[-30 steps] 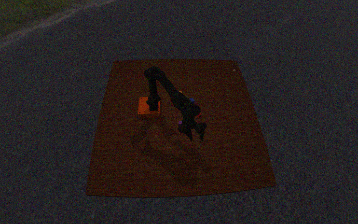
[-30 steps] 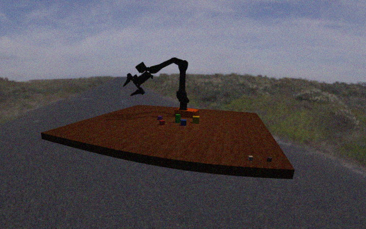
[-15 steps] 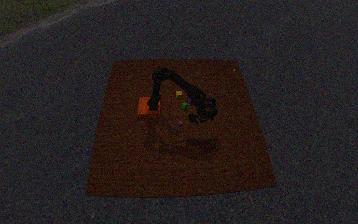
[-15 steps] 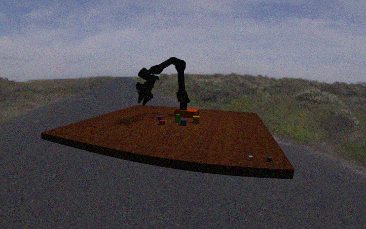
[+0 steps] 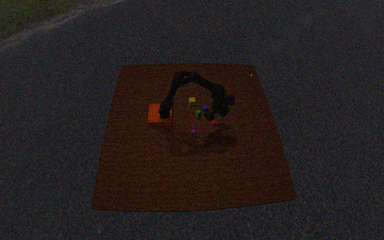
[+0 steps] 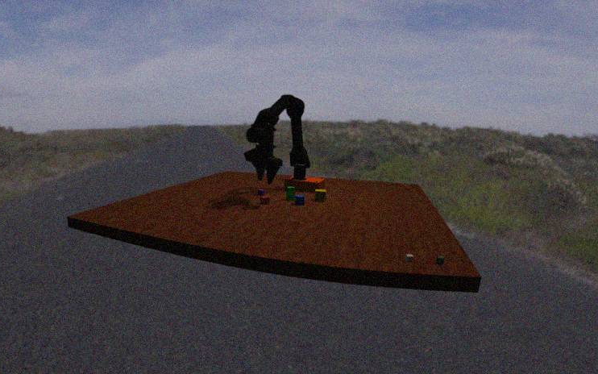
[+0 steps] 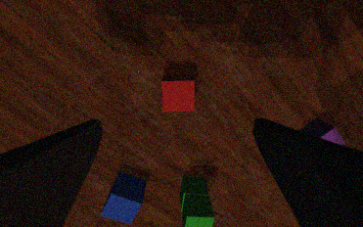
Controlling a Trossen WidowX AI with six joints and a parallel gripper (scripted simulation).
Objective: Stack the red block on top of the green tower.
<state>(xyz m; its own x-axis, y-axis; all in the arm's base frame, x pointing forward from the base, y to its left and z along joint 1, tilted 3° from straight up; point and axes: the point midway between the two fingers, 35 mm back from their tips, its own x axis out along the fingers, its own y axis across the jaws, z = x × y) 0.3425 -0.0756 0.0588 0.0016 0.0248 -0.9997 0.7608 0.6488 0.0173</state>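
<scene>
My gripper tip is 70 mm above the red block. The rest, counted from my gripper tip: blue block 140 mm to the left, 70 mm below, 40 mm behind; purple block 150 mm behind, 80 mm below, 60 mm to the right; yellow block 210 mm to the left, 130 mm behind, 70 mm below.
</scene>
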